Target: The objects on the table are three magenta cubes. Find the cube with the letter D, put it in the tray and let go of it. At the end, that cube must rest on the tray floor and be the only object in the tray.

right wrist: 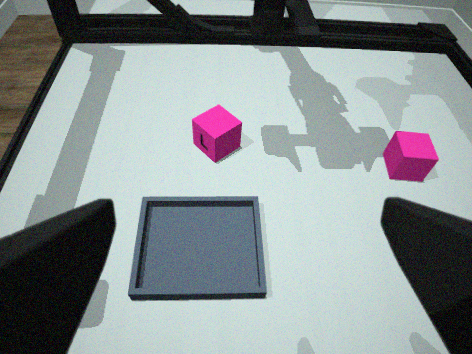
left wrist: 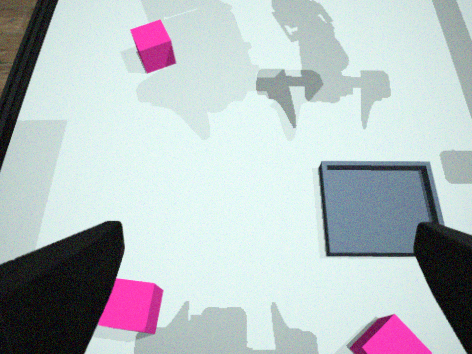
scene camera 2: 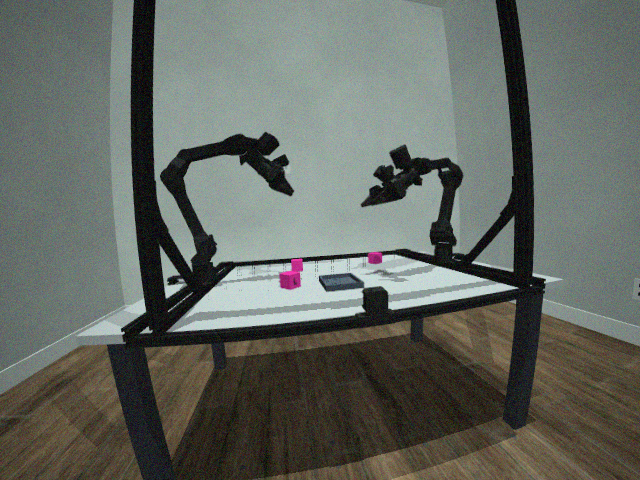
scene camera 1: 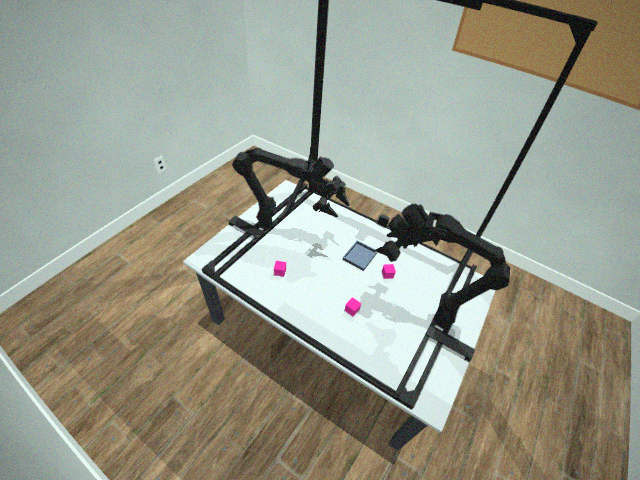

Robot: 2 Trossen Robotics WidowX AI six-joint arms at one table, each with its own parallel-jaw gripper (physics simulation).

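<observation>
Three magenta cubes rest on the table outside the blue-grey tray, which is empty. One cube stands beside the tray and shows an L on a side face in the right wrist view. Another cube shows no readable letter. The third cube shows no letter either. My left gripper and right gripper are open and empty, high above the table.
A black frame rail runs round the table edge, with tall posts at its corners. A small black box sits on the rail near the tray. Arm shadows cross the table.
</observation>
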